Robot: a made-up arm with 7 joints.
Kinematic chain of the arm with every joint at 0, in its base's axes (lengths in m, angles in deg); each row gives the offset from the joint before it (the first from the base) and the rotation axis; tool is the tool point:
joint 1: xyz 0 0 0.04 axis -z
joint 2: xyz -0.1 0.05 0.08 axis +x
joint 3: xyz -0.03 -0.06 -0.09 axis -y
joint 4: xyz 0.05 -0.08 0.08 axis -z
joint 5: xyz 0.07 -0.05 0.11 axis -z
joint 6: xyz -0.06 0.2 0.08 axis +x
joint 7: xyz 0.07 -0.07 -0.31 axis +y
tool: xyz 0 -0.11 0.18
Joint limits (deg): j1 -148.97..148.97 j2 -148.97..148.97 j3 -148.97..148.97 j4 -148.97..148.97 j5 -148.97..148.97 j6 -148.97..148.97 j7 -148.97..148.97
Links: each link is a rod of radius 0.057 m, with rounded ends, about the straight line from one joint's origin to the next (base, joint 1, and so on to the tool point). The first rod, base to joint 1, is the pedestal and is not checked.
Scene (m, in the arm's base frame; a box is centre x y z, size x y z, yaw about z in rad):
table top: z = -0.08
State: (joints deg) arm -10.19 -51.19 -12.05 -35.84 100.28 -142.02 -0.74
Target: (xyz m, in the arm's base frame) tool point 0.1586 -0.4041 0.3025
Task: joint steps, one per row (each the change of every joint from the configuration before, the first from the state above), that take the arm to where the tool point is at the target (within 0.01 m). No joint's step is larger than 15 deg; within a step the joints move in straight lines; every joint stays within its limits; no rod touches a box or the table.
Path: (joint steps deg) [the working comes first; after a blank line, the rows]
Joints at the target: 50.24 -17.42 -37.01 -15.69 114.09 -122.13 8.62
Straight joint move there: clear.

1: 12.09 6.75 -4.99 4.03 2.76 3.98 1.87
2: 12.08 6.76 -5.00 4.03 2.76 3.98 1.87
3: 12.09 6.75 -4.99 4.03 2.76 3.98 1.87
4: 12.08 6.75 -4.99 4.03 2.77 3.98 1.87
5: 12.09 6.76 -4.99 4.03 2.76 3.97 1.88

